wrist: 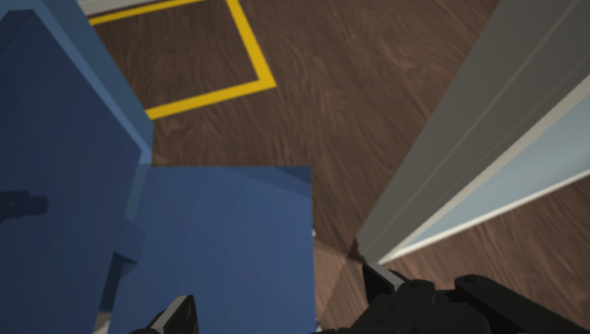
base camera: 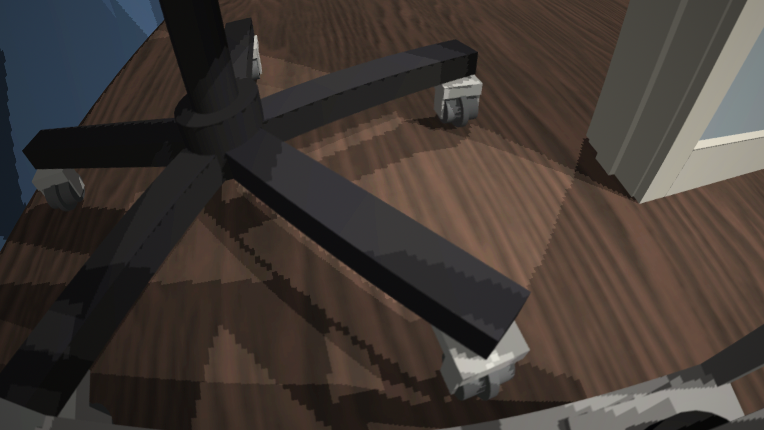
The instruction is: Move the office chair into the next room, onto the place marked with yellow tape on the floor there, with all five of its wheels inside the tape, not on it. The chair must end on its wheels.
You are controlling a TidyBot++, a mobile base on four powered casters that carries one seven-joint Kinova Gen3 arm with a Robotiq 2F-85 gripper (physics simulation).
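Places are measured from the arm's base along level axes (x back, y right, z up), in millimetres.
Where they show: gripper, fingertip midpoint: (wrist: 282,299).
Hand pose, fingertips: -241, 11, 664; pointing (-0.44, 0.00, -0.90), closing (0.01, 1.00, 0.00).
After its pixels a point has its place, as x, y, z.
The office chair stands upright. In the base camera its black five-armed base (base camera: 342,208) {-322, -13, -290} shows with grey casters on the wood floor; the near left caster is mostly hidden. In the wrist view its blue seat (wrist: 225,225) {-505, -116, 73} lies below, with the dark blue backrest (wrist: 60,115) {-600, -312, 455} at the left. The yellow tape outline (wrist: 251,42) {-1860, 47, -396} is on the floor beyond the chair, at the upper left of the wrist view; its left part is hidden. My gripper (wrist: 282,299) {-241, 11, 664} is open, its two fingers apart above the seat with nothing held between them.
A grey door frame post (base camera: 657,80) {-446, 349, -240} (wrist: 450,135) {-465, 334, 419} stands close to the right of the chair. A lighter blue door panel (base camera: 80,58) {-764, -529, -293} (wrist: 117,75) {-1252, -529, -12} is at the left. Part of my base (base camera: 641,411) {-132, 162, -281} shows at the bottom of the base camera, near the closest casters.
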